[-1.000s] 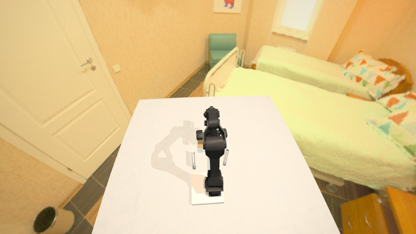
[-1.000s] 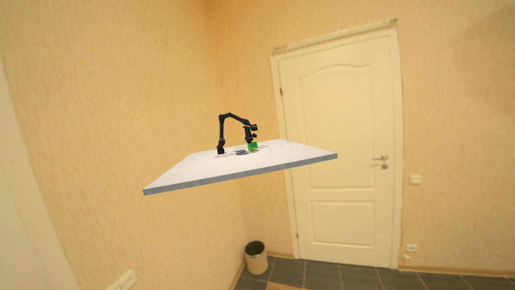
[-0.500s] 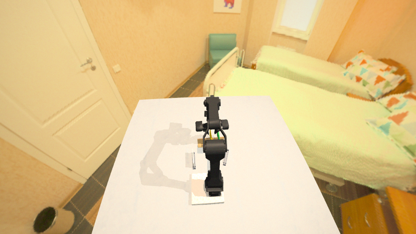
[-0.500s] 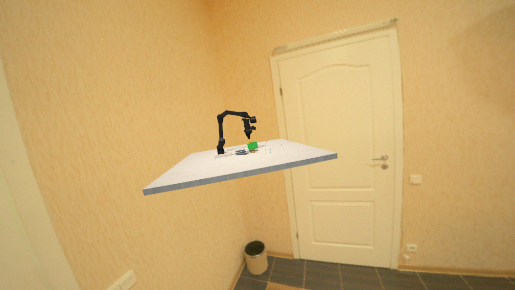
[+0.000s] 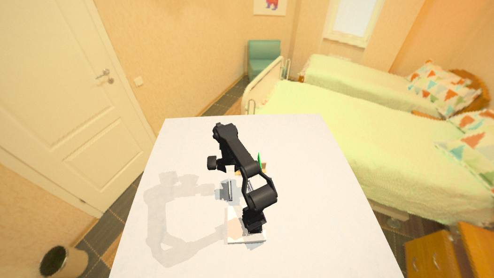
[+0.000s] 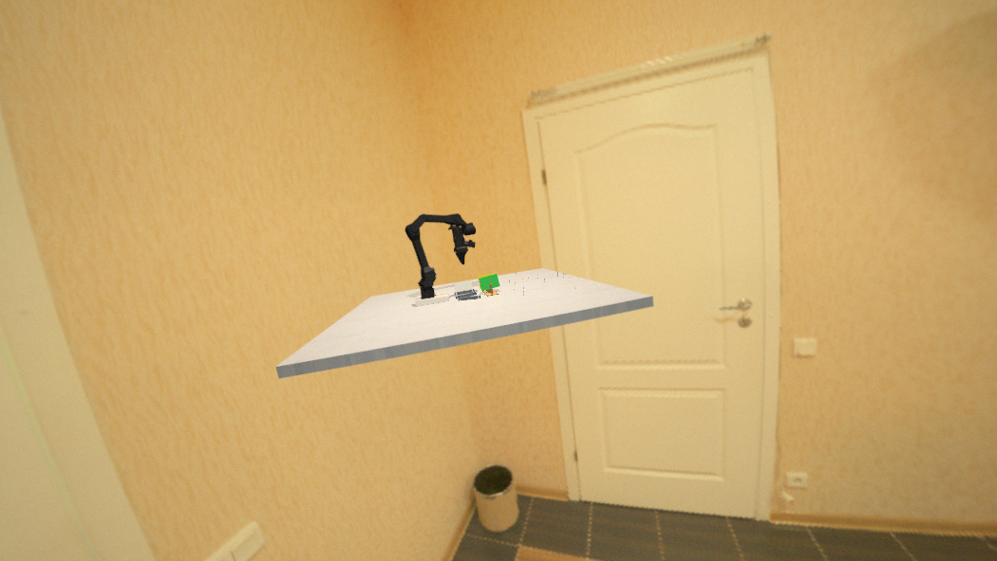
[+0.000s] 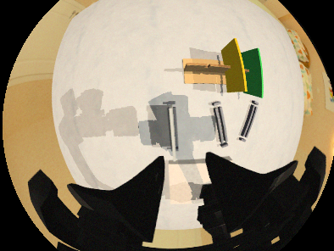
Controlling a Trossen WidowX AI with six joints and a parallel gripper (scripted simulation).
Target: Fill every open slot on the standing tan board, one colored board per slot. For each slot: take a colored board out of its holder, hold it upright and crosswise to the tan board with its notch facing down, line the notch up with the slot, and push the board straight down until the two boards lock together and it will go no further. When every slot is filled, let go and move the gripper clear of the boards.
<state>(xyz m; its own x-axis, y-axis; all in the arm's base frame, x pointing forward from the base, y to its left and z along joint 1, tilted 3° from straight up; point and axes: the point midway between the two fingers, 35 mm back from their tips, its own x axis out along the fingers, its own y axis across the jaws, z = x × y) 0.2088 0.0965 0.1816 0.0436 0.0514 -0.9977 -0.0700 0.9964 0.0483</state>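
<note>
Now: the yellow board 12 cm ahead of my gripper tip, 10 cm to the right of it and 11 cm below it. From my gripper tip the other things lie so: tan board (12 cm ahead, 10 cm to the right, 14 cm below); then green board (12 cm ahead, 15 cm to the right, 11 cm below).
</note>
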